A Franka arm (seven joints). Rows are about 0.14 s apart.
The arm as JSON. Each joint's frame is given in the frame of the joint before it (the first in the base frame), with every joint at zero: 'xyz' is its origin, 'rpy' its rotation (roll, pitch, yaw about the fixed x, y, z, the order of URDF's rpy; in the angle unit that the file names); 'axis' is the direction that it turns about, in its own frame. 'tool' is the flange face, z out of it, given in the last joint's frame.
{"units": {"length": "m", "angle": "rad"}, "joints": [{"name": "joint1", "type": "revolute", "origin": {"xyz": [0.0, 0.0, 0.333], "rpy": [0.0, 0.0, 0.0]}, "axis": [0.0, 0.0, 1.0]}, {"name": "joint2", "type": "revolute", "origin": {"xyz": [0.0, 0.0, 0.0], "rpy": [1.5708, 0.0, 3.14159]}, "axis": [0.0, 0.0, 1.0]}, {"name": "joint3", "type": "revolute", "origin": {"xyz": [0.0, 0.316, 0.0], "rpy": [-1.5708, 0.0, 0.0]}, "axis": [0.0, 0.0, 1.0]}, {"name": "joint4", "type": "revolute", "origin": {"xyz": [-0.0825, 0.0, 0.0], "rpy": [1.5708, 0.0, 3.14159]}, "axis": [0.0, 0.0, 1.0]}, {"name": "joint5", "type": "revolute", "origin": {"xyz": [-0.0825, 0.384, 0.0], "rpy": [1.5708, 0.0, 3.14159]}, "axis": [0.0, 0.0, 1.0]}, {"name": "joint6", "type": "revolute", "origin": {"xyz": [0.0, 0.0, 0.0], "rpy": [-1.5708, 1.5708, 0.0]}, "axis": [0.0, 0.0, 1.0]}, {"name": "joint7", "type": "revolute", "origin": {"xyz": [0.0, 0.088, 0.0], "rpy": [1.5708, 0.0, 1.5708]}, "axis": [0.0, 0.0, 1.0]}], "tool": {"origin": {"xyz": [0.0, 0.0, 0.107], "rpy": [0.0, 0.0, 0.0]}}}
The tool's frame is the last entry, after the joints.
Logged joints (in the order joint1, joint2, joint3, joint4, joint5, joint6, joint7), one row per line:
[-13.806 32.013 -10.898 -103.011 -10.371 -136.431 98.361]
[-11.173 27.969 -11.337 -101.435 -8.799 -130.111 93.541]
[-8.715 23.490 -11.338 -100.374 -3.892 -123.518 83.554]
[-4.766 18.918 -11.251 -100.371 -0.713 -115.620 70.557]
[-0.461 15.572 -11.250 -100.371 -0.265 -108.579 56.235]
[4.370 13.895 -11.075 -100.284 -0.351 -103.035 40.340]
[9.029 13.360 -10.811 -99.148 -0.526 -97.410 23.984]
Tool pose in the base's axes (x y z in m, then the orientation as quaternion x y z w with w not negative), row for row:
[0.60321 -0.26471 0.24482 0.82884 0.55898 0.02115 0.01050]
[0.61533 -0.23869 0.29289 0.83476 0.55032 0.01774 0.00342]
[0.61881 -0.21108 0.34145 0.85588 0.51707 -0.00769 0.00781]
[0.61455 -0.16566 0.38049 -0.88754 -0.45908 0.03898 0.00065]
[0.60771 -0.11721 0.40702 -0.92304 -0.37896 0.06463 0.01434]
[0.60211 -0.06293 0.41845 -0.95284 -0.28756 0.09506 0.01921]
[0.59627 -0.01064 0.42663 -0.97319 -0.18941 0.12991 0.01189]
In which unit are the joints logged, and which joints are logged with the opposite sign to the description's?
The joints are logged in degrees. Opposite sign: joint5, joint6, joint7.
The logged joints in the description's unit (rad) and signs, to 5 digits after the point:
[-0.24096 0.55873 -0.19021 -1.79788 0.18101 2.38117 -1.71672]
[-0.19501 0.48815 -0.19787 -1.77037 0.15357 2.27087 -1.63260]
[-0.15211 0.40998 -0.19789 -1.75186 0.06793 2.15580 -1.45829]
[-0.08318 0.33018 -0.19637 -1.75180 0.01244 2.01795 -1.23145]
[-0.00805 0.27178 -0.19635 -1.75180 0.00463 1.89506 -0.98149]
[0.07627 0.24251 -0.19330 -1.75029 0.00613 1.79830 -0.70407]
[0.15759 0.23318 -0.18869 -1.73046 0.00918 1.70013 -0.41860]

